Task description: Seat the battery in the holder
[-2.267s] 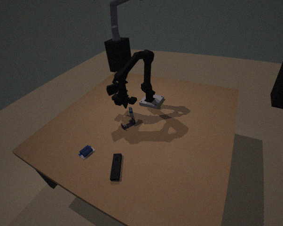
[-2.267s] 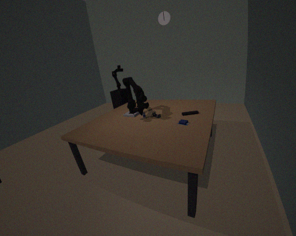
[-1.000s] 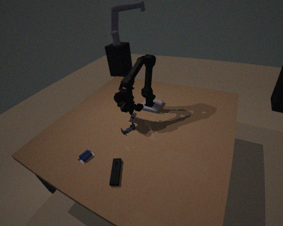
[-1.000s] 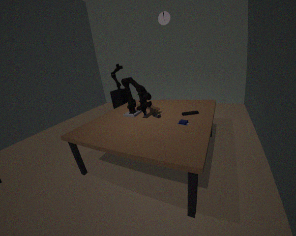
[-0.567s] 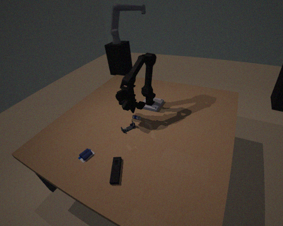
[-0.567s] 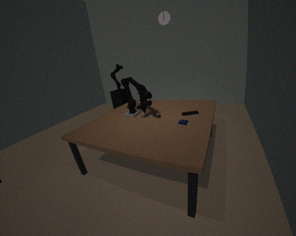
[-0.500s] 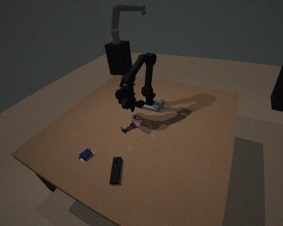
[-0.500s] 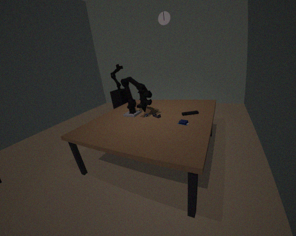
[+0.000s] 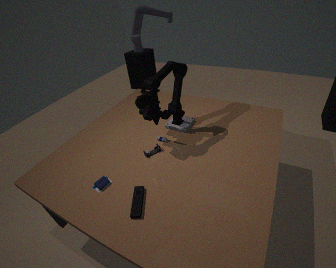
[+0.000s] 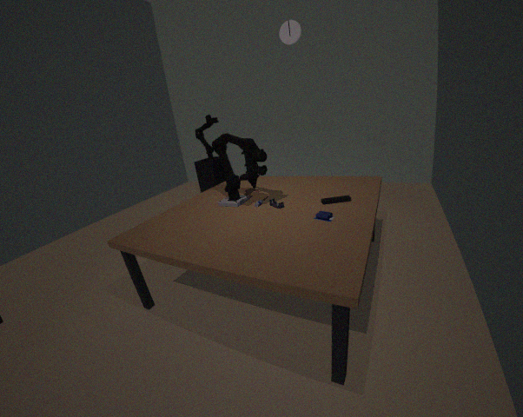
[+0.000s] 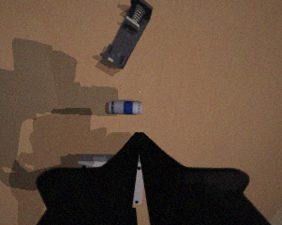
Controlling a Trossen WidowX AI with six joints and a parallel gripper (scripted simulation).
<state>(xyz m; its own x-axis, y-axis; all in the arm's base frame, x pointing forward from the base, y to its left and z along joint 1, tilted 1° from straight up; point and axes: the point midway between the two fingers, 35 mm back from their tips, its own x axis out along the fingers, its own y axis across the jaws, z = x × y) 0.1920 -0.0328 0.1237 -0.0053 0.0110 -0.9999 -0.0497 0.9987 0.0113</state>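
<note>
Now: gripper tip 2 cm to the right of the battery and 10 cm above it. Round my gripper tip: black bar: 43 cm ahead, 16 cm to the left, 10 cm below; white pack: 43 cm ahead, 7 cm to the right, 11 cm below.
</note>
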